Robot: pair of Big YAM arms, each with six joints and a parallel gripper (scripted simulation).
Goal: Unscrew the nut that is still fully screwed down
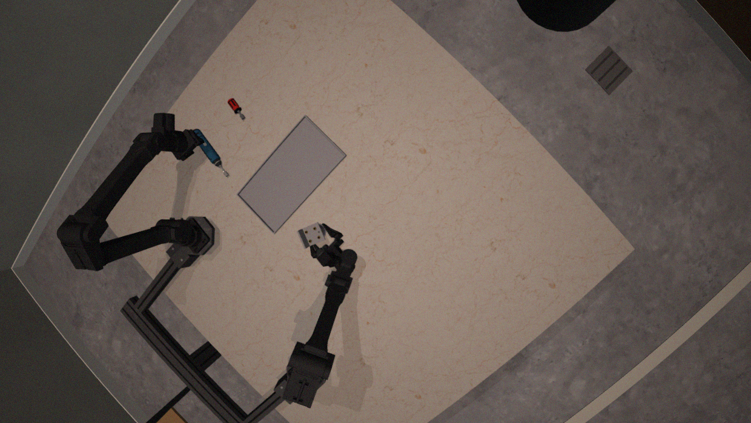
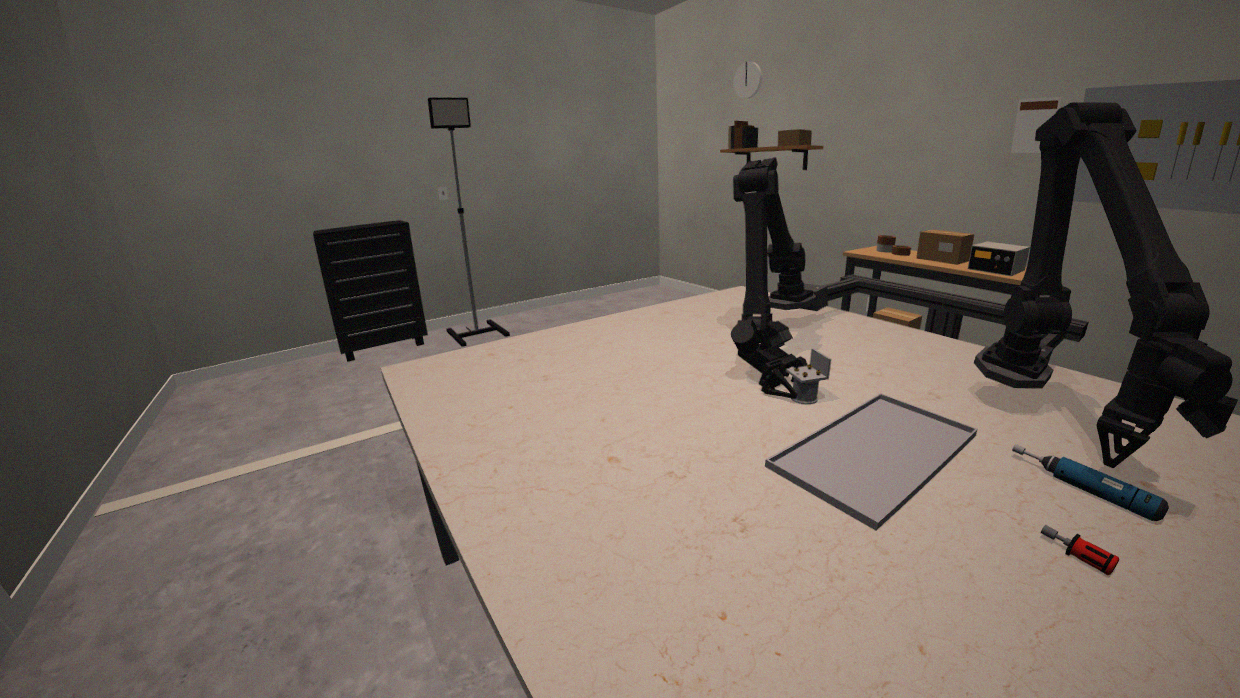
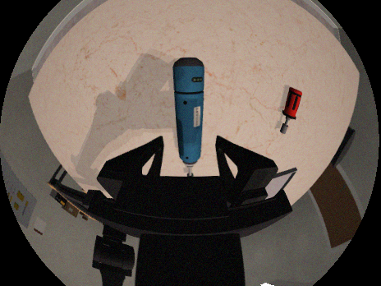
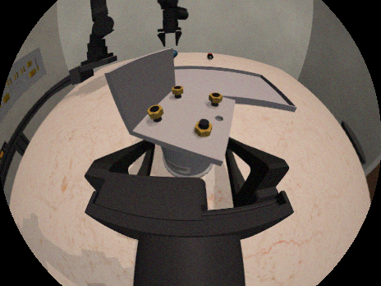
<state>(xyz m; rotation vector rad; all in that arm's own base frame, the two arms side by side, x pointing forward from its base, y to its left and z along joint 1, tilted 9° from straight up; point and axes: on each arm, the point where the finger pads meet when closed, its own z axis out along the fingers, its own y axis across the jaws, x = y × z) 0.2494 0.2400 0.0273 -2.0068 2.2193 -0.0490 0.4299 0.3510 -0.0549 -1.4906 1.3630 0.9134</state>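
Now: the joint module 1 cm above my right hand. From my right hand the other things lie so: flat grey tray: 5 cm ahead, 24 cm to the left, 2 cm below; then red-handled screwdriver: 5 cm ahead, 58 cm to the left, 1 cm below; then grey bracket: 5 cm above.
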